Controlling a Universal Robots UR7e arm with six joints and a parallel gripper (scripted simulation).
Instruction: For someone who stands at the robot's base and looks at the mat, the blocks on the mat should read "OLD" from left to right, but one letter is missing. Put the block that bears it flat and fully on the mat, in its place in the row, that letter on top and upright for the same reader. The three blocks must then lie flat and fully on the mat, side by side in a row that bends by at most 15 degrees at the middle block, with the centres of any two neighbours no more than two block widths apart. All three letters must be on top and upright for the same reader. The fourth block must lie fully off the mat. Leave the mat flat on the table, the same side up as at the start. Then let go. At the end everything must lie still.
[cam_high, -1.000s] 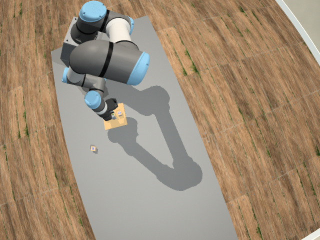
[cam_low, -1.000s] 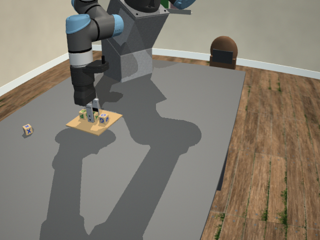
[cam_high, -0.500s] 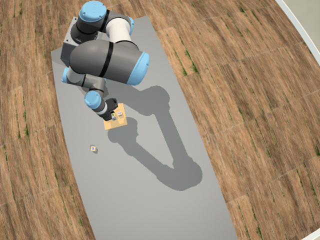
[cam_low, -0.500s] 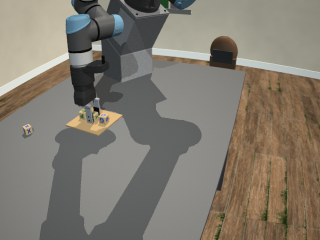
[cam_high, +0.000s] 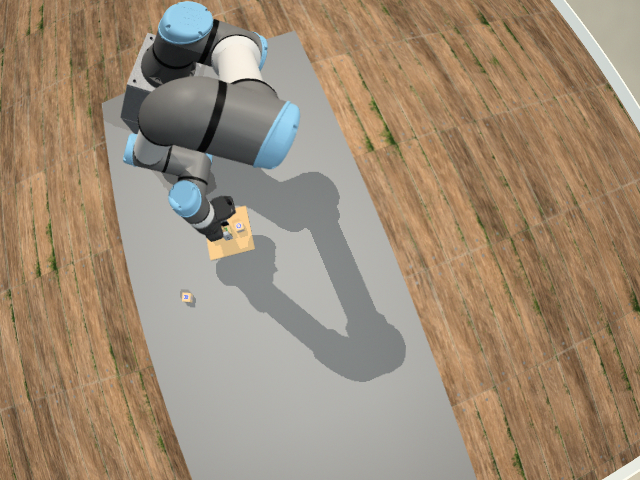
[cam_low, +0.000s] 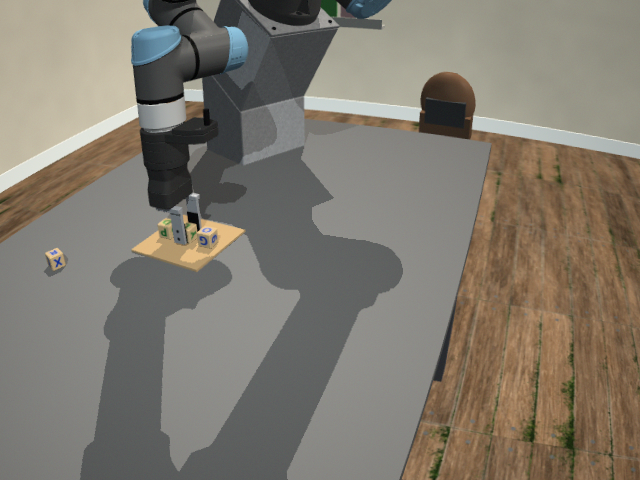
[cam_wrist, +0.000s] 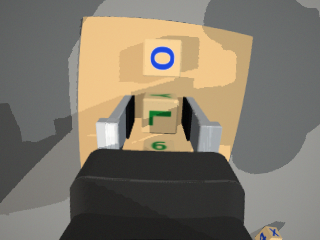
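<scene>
Now: the tan mat 2 cm below my hand. From my hand the other things lie so: O block 4 cm to the left, 1 cm below.
</scene>
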